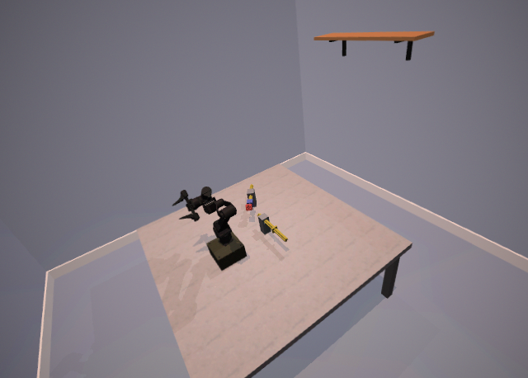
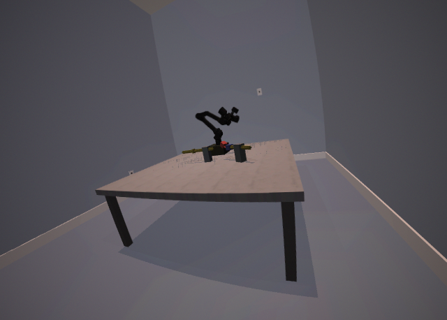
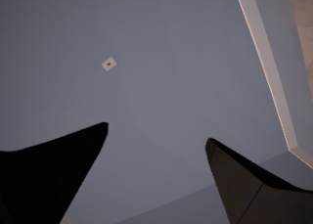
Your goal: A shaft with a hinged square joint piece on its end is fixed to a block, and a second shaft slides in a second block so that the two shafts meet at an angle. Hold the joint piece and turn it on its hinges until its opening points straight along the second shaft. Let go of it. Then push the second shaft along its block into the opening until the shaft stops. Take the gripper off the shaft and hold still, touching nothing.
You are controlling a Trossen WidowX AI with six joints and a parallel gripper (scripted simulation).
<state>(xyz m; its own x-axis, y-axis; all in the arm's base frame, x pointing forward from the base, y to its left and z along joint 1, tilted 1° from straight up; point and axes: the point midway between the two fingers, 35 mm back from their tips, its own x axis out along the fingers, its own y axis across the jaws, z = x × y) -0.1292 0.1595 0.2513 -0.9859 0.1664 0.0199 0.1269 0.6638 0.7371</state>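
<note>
Now: gripper tip 44 cm short of the red joint piece, 22 cm above it and 7 cm to the left of it.
</note>
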